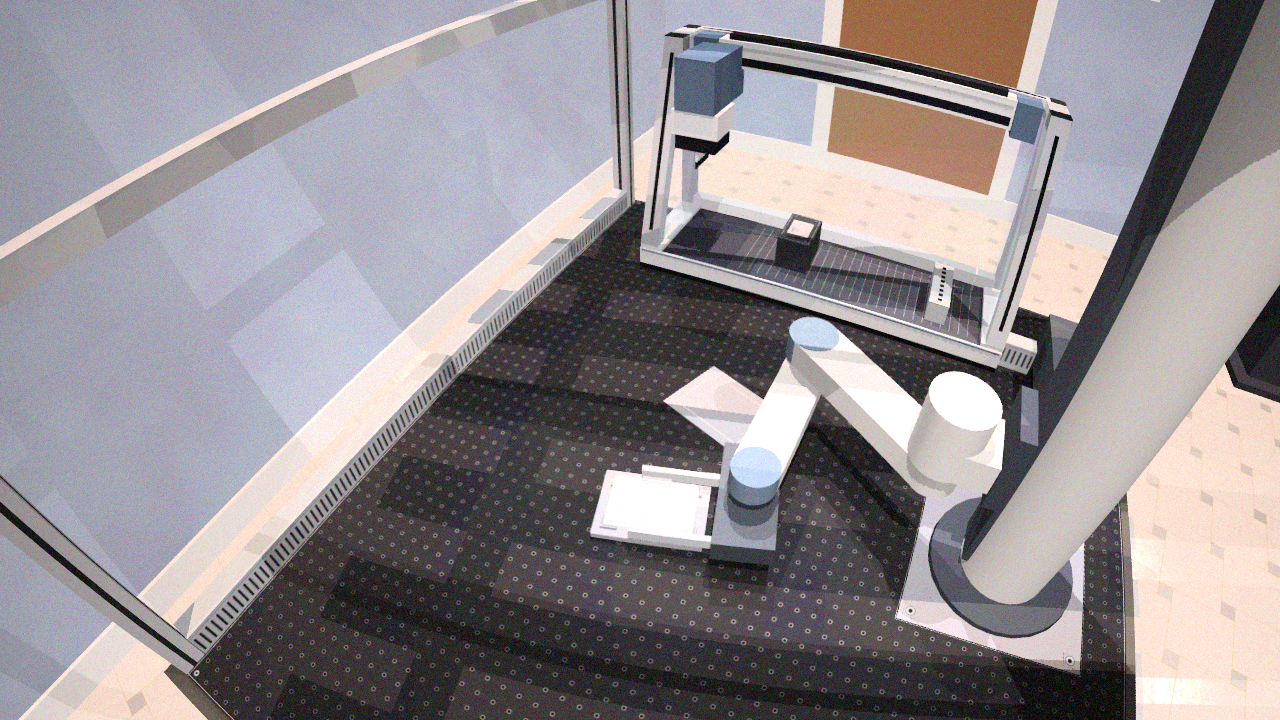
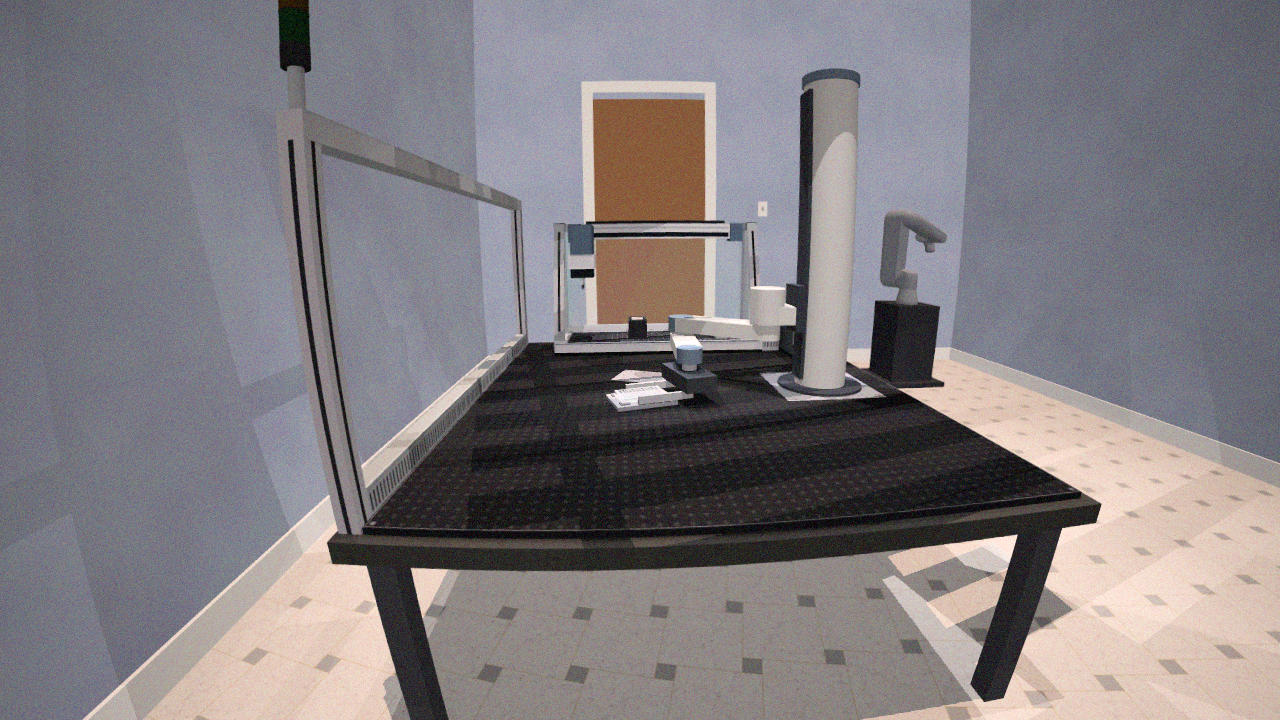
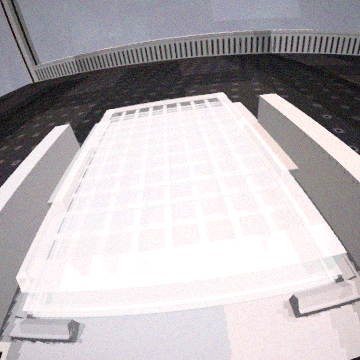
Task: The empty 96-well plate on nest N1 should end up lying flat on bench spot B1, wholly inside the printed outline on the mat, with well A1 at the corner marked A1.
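Places are measured from the arm's base along level axes (x ahead, y left, z up), in metres.
Pixels of known places: gripper, fingertip midpoint: (image 1: 635, 500) (image 2: 632, 393) (image 3: 165, 124); arm's base, origin of the base link: (image 1: 998, 567) (image 2: 818, 388).
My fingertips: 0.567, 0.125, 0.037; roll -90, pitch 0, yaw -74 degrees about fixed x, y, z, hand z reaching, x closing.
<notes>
For each thing: its middle in the pictures, then the offset to it from my fingertips, as dx, dy, dz. "spot": a spot on its surface instead.
- clear-white 96-well plate, body centre: (image 3: 167, 156) (image 1: 652, 504) (image 2: 640, 394) -0.023, -0.007, -0.005
- pale nest N1, body centre: (image 3: 172, 174) (image 1: 652, 508) (image 2: 641, 398) -0.024, -0.008, -0.016
- pale flat panel, body centre: (image 1: 724, 408) (image 2: 643, 376) -0.041, -0.252, -0.024
- base plate, surface spot: (image 1: 930, 608) spot: -0.466, -0.009, -0.025
- black block, surface spot: (image 1: 794, 250) spot: -0.041, -0.640, +0.075
- white slotted rack, surface spot: (image 1: 937, 300) spot: -0.357, -0.621, +0.070
The clear-white 96-well plate (image 1: 657, 507) (image 2: 646, 394) (image 3: 172, 175) sits level on the pale nest N1 (image 1: 597, 523) (image 3: 125, 342), between its corner clips. My gripper (image 1: 638, 503) (image 2: 633, 391) (image 3: 165, 124) is low around it, with one long white finger along each long side. The fingers stand close against the plate's lower edges, shut on it. The well A1 mark cannot be made out. A pale flat panel (image 1: 713, 398) (image 2: 631, 376) lies beyond the nest, partly hidden by my arm. No printed outline or A1 corner can be read on it, so I cannot tell whether it is B1.
My arm's column (image 1: 1047, 501) (image 2: 827, 241) stands at the right on a base plate (image 1: 930, 608). A gantry frame (image 1: 810, 298) stands at the back, with a black block (image 1: 794, 250) and a white slotted rack (image 1: 937, 300) on its deck. A framed clear screen runs along the left edge.
</notes>
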